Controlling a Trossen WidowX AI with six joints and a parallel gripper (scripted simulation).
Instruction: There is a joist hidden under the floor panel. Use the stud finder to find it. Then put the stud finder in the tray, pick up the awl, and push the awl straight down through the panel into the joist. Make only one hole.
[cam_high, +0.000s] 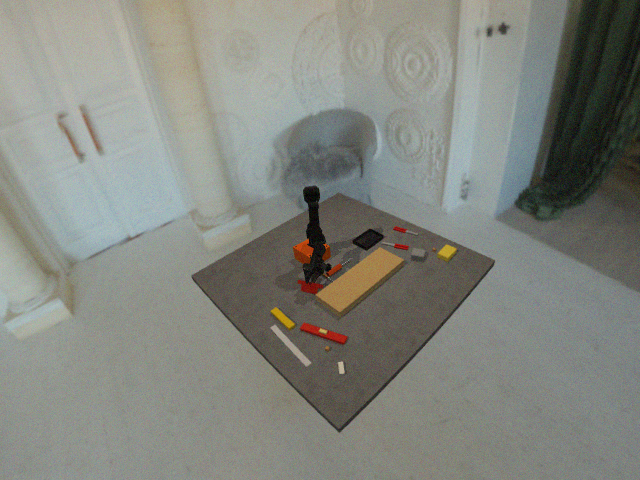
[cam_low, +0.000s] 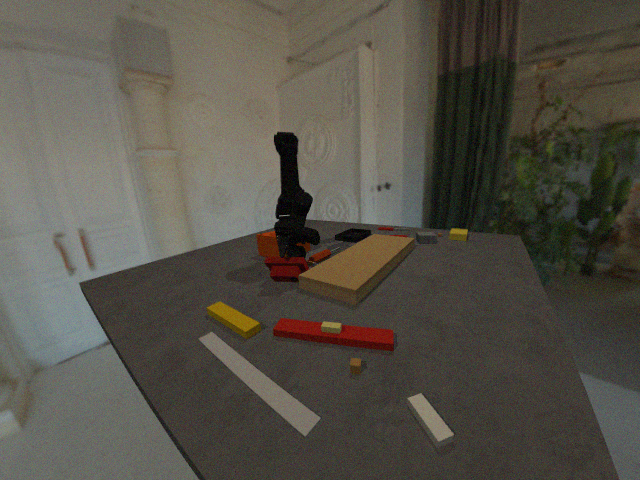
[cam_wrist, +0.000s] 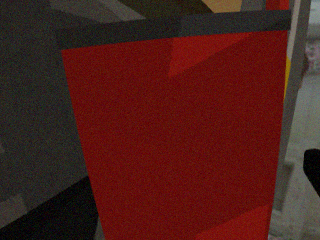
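Right now my gripper tip is 20 mm short of the red stud finder, 10 mm to the left of it and 30 mm above it. The rest, counted from my gripper tip: red level (260 mm ahead, 150 mm to the right, 40 mm below); yellow bar (50 mm ahead, 230 mm to the right, 40 mm below); orange-handled awl (10 mm behind, 260 mm to the left, 40 mm below).
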